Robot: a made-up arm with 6 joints. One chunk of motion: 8 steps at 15 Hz.
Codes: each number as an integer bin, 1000 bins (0 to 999) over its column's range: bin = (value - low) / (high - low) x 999, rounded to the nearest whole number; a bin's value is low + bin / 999 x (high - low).
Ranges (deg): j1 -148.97..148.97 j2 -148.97..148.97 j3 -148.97..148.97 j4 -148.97..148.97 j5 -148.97..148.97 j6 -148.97..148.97
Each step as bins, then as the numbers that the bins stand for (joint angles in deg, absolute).
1 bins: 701 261 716 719 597 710
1 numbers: 60.10 -71.13 64.57 65.46 29.08 62.78
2 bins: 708 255 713 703 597 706
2 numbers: 62.18 -72.92 63.67 60.69 29.08 61.59
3 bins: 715 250 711 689 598 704
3 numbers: 64.27 -74.41 63.08 56.52 29.38 60.99
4 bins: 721 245 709 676 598 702
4 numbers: 66.06 -75.90 62.48 52.64 29.38 60.39
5 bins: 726 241 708 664 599 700
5 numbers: 67.55 -77.09 62.18 49.06 29.67 59.80
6 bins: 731 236 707 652 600 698
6 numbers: 69.04 -78.59 61.88 45.48 29.97 59.20
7 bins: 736 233 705 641 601 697
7 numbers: 70.53 -79.48 61.29 42.20 30.27 58.90
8 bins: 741 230 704 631 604 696
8 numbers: 72.02 -80.38 60.99 39.22 31.17 58.60
